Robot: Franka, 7 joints.
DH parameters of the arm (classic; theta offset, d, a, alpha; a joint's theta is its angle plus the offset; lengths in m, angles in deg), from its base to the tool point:
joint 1: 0 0.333 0 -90
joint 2: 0 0 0 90
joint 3: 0 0.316 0.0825 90
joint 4: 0 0 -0.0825 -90
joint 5: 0 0.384 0 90
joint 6: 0 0 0.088 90
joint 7: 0 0.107 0 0
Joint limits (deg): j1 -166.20..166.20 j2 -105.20..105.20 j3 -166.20..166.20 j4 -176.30..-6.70 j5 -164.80..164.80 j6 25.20..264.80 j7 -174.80..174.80
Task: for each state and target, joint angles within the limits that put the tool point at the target. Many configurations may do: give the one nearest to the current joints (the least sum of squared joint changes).
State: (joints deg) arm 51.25 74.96 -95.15 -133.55 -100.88 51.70 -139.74
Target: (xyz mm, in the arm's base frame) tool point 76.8 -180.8 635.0
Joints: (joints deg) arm 43.58 73.84 -126.66 -153.20 -92.45 48.40 -139.74
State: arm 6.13 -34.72 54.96 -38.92 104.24 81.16 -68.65
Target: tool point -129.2 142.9 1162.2
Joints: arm 11.02 -15.40 40.35 -24.51 114.62 119.49 -68.65
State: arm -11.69 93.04 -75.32 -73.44 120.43 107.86 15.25
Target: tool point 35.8 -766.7 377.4
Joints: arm -40.38 80.46 -90.95 -79.15 121.39 114.28 15.25
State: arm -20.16 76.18 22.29 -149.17 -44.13 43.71 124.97
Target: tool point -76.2 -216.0 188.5
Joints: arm -28.13 73.03 -31.55 -154.82 -57.36 41.95 124.97
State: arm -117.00 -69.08 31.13 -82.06 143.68 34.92 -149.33
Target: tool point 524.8 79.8 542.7
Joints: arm -119.93 -85.74 53.60 -111.64 128.66 25.20 -149.33
